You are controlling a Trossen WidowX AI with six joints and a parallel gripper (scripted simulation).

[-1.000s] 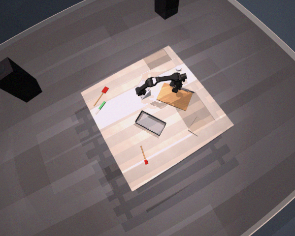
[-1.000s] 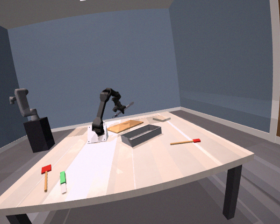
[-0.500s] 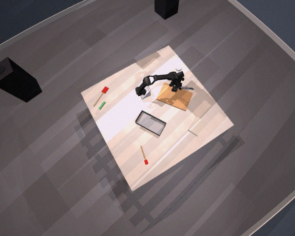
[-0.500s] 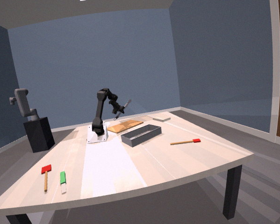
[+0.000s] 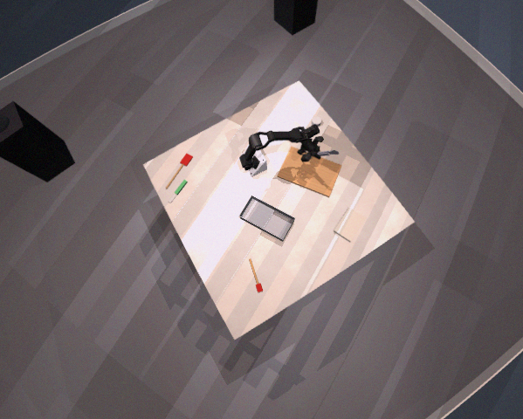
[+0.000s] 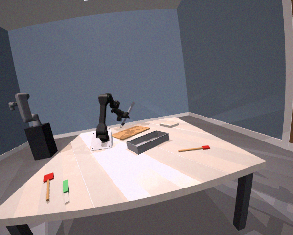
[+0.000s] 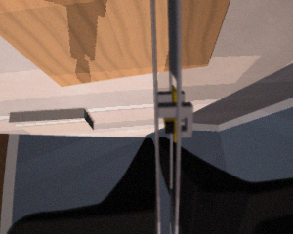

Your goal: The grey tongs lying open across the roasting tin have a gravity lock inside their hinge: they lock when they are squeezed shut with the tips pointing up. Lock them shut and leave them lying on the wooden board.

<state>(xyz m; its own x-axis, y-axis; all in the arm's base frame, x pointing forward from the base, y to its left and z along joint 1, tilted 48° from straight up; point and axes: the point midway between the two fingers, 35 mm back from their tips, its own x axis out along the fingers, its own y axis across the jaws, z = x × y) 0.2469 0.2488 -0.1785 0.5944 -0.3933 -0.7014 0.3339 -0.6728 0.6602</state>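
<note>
Now: gripper tip 2 cm past the wooden board, 5 cm to the left of it and 14 cm above it. The rest, counted from my gripper tip: flat white slab 41 cm ahead, 9 cm to the right, 13 cm below; roasting tin 7 cm ahead, 47 cm to the right, 12 cm below; white disc 28 cm behind, 23 cm to the left, 13 cm below.
</note>
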